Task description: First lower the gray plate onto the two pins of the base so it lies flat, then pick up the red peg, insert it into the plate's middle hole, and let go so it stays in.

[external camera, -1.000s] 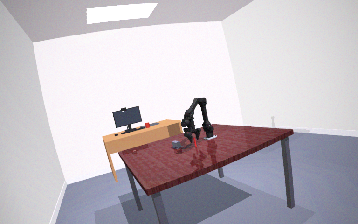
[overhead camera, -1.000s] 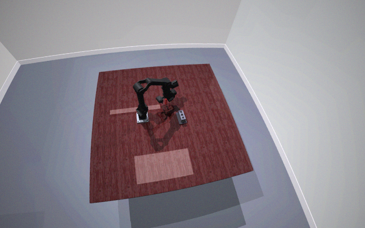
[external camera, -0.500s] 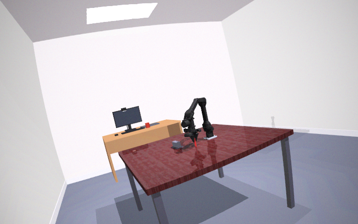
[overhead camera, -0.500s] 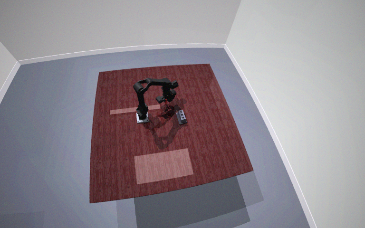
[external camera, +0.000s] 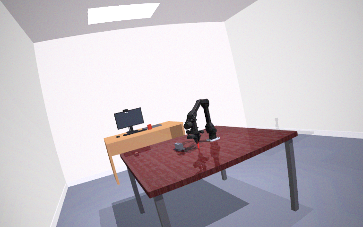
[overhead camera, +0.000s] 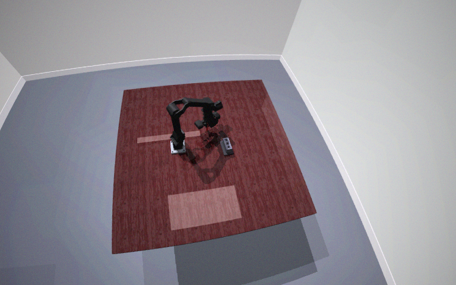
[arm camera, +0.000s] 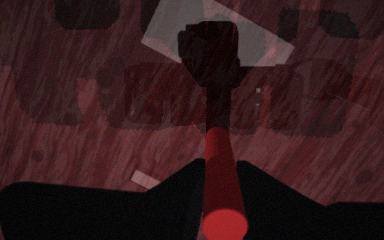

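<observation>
Now: gripper tip 11 cm short of the gray plate and 17 cm to the left of it. Also, from my gripper tip: gray base 11 cm ahead, 17 cm to the right, 3 cm below; red peg right at my gripper tip.
</observation>
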